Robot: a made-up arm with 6 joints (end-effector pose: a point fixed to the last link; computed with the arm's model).
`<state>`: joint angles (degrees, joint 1 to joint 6).
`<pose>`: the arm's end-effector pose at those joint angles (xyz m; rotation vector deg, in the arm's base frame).
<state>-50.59 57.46 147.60 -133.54 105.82 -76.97</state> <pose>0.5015 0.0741 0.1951 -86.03 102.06 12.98</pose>
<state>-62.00 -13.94 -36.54 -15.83 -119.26 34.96</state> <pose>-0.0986 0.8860 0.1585 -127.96 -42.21 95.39</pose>
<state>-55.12 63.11 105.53 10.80 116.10 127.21</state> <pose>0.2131 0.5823 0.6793 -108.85 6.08 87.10</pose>
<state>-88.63 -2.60 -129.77 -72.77 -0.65 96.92</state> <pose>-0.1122 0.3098 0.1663 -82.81 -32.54 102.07</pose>
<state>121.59 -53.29 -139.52 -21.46 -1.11 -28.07</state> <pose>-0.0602 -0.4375 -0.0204 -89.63 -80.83 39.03</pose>
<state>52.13 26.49 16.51 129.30 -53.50 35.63</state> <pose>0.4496 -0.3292 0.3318 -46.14 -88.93 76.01</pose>
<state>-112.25 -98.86 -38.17 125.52 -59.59 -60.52</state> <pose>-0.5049 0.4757 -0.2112 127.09 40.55 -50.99</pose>
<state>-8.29 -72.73 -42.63 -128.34 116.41 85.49</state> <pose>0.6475 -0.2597 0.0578 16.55 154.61 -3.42</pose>
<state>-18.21 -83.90 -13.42 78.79 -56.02 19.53</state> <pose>0.4979 0.4695 -0.1254 -94.46 13.19 116.64</pose>
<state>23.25 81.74 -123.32 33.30 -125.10 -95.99</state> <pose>0.6909 -0.1503 0.5115 -63.67 34.50 57.15</pose>
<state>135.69 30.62 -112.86 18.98 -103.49 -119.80</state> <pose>-0.1203 -0.8593 0.1127 36.15 150.43 4.44</pose>
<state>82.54 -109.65 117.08 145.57 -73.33 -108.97</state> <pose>-0.0886 -0.1879 -0.0843 141.64 31.01 -69.84</pose>
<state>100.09 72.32 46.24 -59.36 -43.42 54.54</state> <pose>-0.0590 -0.3126 0.0860 8.97 30.93 174.31</pose>
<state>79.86 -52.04 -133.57 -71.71 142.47 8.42</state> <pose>0.0668 0.0384 -0.4755 70.51 27.03 163.27</pose>
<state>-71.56 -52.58 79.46 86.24 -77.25 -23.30</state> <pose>-0.1861 0.1956 -0.0630 44.35 148.89 -30.96</pose>
